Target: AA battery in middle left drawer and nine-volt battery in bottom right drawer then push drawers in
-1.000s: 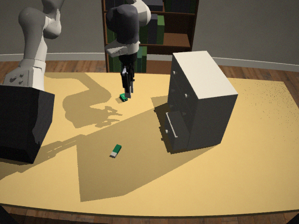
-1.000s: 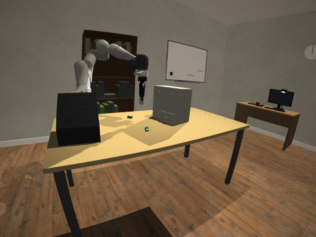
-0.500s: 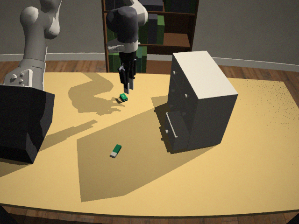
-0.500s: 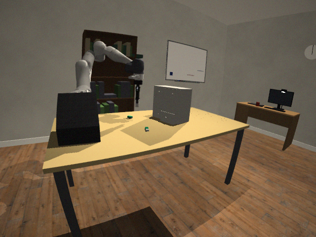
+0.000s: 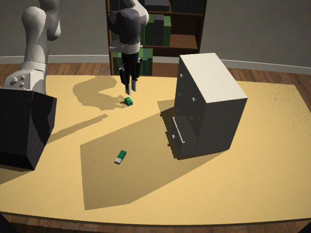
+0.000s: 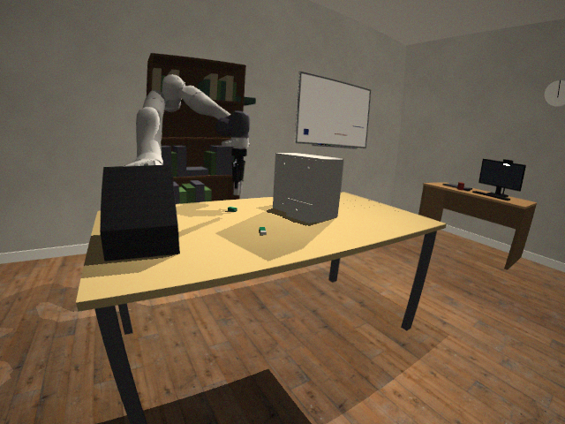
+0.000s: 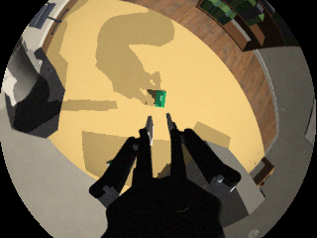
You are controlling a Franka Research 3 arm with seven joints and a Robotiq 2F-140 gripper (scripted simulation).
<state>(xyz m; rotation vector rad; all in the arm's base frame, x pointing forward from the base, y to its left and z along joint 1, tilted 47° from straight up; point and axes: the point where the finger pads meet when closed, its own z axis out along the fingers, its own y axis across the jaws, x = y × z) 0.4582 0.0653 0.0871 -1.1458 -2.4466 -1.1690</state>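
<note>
My gripper is now 120 mm above the nine-volt battery, 20 mm to the right of it and 10 mm past it. Round my hand: blue AA battery 310 mm ahead, 90 mm to the right, 10 mm below.
</note>
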